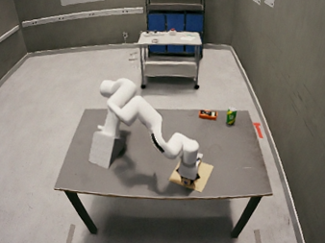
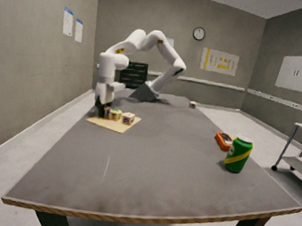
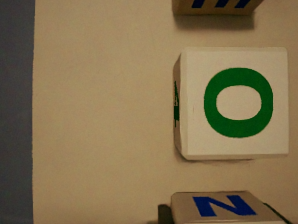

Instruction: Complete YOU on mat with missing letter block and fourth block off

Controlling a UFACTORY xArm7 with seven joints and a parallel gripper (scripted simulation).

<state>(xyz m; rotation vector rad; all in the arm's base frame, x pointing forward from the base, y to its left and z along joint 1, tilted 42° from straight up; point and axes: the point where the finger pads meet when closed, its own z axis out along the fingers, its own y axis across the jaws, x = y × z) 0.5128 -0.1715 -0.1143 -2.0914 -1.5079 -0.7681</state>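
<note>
Right now my hand is 2 cm short of the tan mat, 7 cm to the right of it and 2 cm above it. Round my hand: green can (25 cm ahead, 57 cm to the left, 4 cm above); orange device (8 cm ahead, 60 cm to the left, 1 cm below); block (48 cm behind, 55 cm to the left).
</note>
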